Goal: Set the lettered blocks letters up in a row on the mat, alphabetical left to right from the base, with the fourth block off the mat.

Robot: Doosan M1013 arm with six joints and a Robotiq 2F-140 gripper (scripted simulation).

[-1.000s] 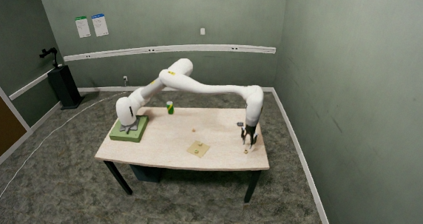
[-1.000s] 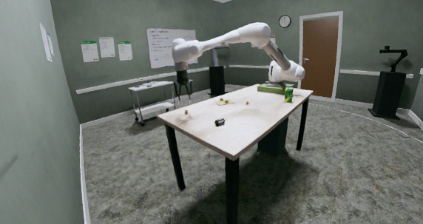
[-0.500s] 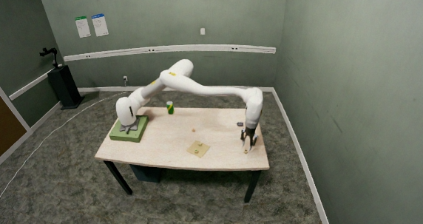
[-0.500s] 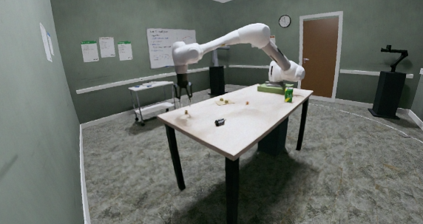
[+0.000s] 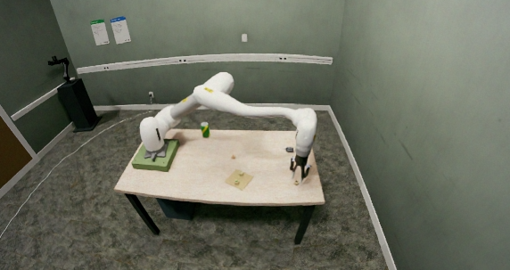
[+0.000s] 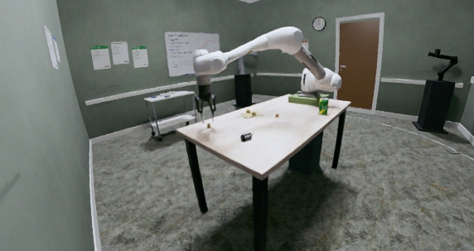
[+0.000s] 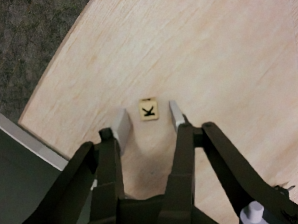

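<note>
My gripper is now 360 mm past the tan mat, 100 mm to the right of it and 70 mm above it. Round my hand: black object (330 mm to the left, 50 mm below, 30 mm ahead); then can (600 mm to the left, 600 mm behind, 10 mm below).
</note>
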